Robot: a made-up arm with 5 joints.
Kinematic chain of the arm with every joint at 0, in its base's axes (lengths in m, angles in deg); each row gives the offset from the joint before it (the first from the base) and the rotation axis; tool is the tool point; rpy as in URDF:
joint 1: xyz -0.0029 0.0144 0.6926 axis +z
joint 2: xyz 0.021 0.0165 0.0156 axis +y
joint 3: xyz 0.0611 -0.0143 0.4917 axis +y
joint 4: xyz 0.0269 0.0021 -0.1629 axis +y
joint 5: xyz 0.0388 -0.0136 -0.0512 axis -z
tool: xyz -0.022 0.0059 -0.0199 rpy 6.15 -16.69 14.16
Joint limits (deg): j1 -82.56..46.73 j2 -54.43..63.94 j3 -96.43..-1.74 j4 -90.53..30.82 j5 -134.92..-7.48
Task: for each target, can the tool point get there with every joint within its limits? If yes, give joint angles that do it. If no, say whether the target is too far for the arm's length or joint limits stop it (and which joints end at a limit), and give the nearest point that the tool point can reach.
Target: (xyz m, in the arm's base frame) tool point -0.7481 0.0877 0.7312
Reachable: no: joint limits stop it (at a limit: joint 2, joint 3, joint 4, joint 5) | nearest point -0.3762 0.0511 1.1893 | short by 0.591 m
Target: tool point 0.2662 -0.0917 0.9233
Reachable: yes | joints -15.33 17.96 -16.46 -2.97 -88.59
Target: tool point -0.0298 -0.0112 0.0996
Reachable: no: joint limits stop it (at a limit: joint 1, joint 2, joint 5) | nearest point 0.0147 -0.3450 0.6539 | short by 0.649 m
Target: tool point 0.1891 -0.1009 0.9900
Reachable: yes | joints -26.33 2.72 -20.25 -4.45 -37.97
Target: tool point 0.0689 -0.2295 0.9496
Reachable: yes | joints -67.20 12.72 -9.71 -19.52 -71.77
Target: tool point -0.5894 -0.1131 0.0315
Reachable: no: too far | nearest point 0.0165 -0.3587 0.6460 | short by 0.897 m
